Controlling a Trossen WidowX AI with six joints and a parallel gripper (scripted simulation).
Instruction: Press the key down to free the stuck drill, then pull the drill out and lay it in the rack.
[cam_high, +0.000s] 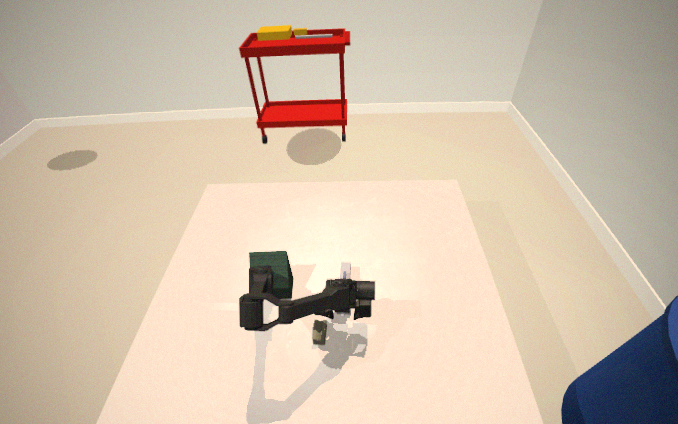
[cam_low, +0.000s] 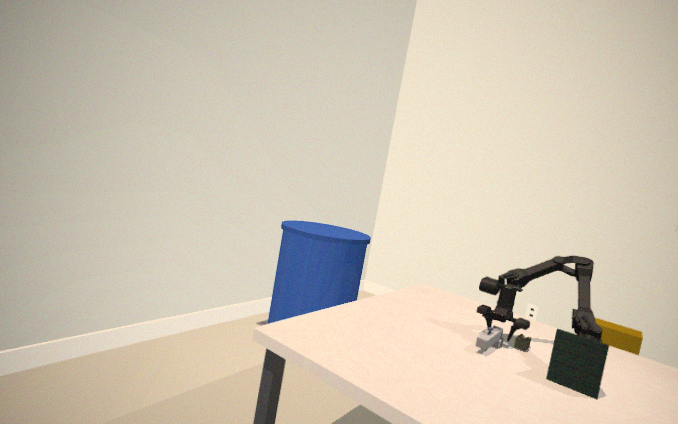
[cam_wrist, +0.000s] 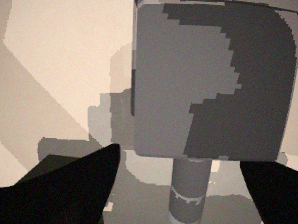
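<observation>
My gripper tip is 50 mm to the right of the tan drill, 30 mm below it and 10 mm short of it. The rest, counted from my gripper tip: dark blue key 140 mm to the left, 30 mm above, 20 mm ahead; olive rack 80 mm behind, 40 mm to the right; grey block 110 mm to the left, 20 mm ahead, 20 mm above.
</observation>
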